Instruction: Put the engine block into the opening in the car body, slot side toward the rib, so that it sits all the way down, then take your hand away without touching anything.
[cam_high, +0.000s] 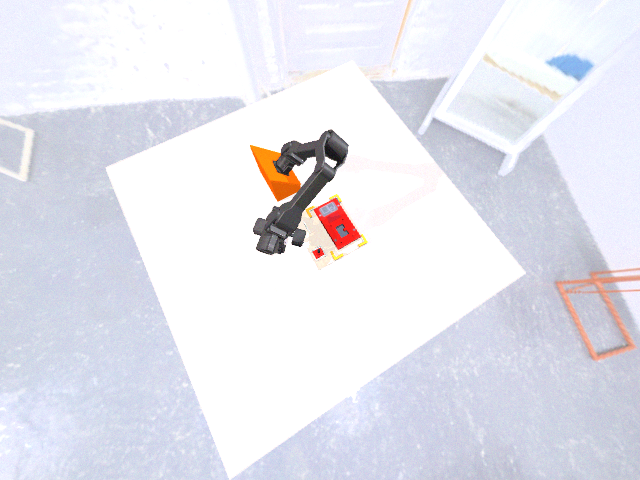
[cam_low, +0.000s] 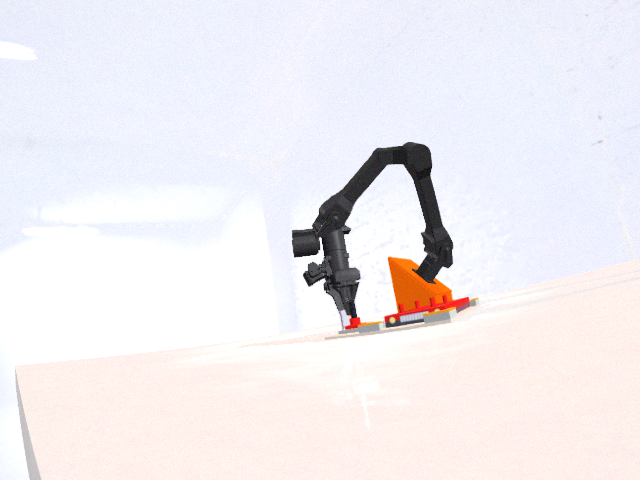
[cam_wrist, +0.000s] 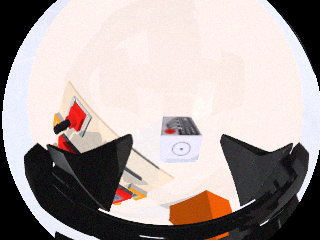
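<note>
Right now the engine block is 10 mm behind my gripper tip and 10 mm below it.
</note>
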